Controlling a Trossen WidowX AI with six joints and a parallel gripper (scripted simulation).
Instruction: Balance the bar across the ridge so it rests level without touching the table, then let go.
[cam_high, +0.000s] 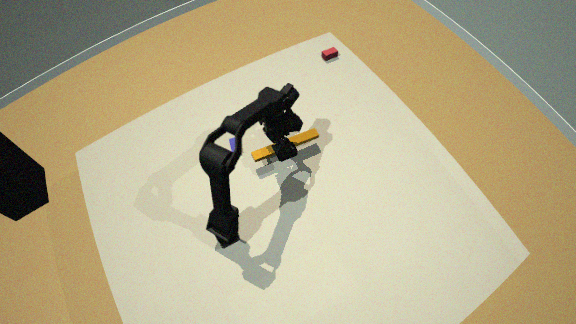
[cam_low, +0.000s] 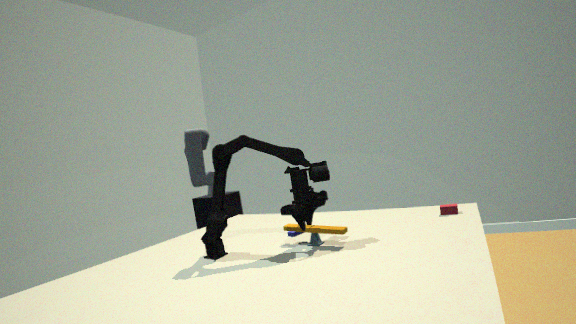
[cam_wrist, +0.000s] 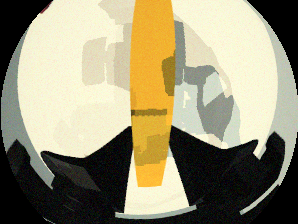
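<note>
My gripper tip is now 30 mm short of the orange bar. Round my gripper tip: blue block (120 mm behind, 110 mm to the left, 50 mm below); then red block (450 mm ahead, 330 mm to the left, 40 mm below).
</note>
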